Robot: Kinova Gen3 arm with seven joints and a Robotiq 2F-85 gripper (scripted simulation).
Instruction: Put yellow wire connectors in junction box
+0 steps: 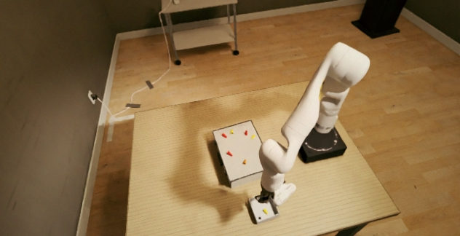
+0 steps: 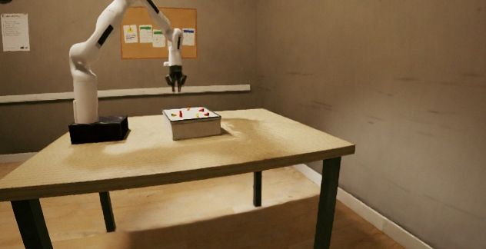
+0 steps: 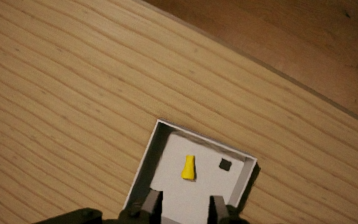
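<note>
Now: the orange connector 22 cm to the right of my hand, 8 cm below it and 2 cm ahead of it. From my hand the other things lie so: grey tool case 30 cm to the right, 11 cm below, 1 cm ahead.
</note>
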